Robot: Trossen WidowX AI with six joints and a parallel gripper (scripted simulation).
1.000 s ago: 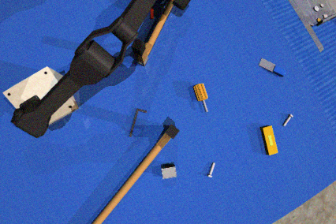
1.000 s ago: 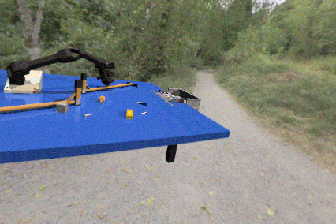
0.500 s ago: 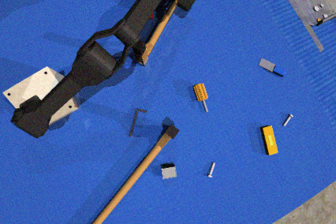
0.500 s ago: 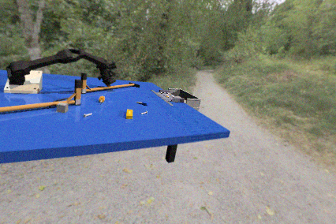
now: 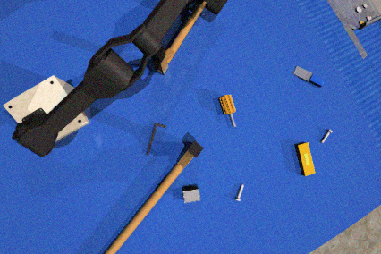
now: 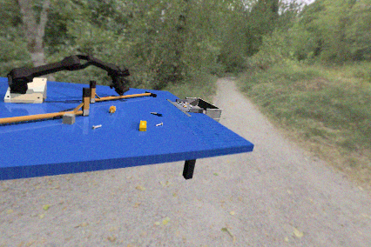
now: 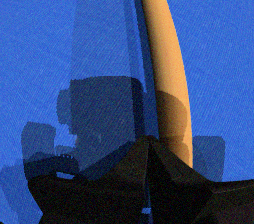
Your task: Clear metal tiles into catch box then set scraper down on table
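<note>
The long scraper is 5 cm above my gripper tip, 2 cm ahead of it and 1 cm to the right of it. From my gripper tip the other things lie so: grey-blue block (38 cm to the right, 15 cm ahead); then red-handled tool (10 cm behind, 2 cm to the left, 1 cm below); then orange-handled tool (34 cm to the right, 11 cm behind, 1 cm above).
</note>
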